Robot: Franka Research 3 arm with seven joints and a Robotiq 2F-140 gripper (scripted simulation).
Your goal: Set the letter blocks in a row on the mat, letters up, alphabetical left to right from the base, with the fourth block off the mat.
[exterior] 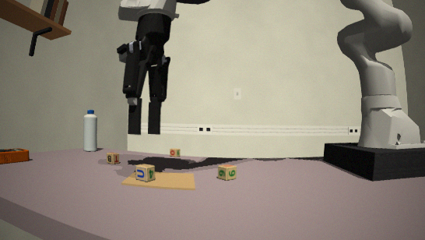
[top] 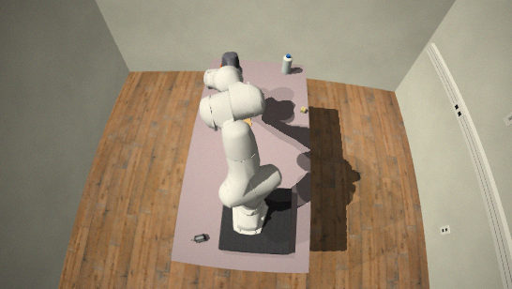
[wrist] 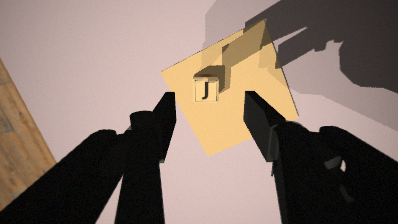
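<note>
Now: hand 20 mm past the tan mat, 30 mm to the left of it and 120 mm above it. The rest, counted from my hand: small dark object (790 mm behind, 80 mm to the left, 110 mm below); then white bottle (440 mm ahead, 310 mm to the right, 40 mm below); then block (180 mm ahead, 130 mm to the right, 110 mm below).
</note>
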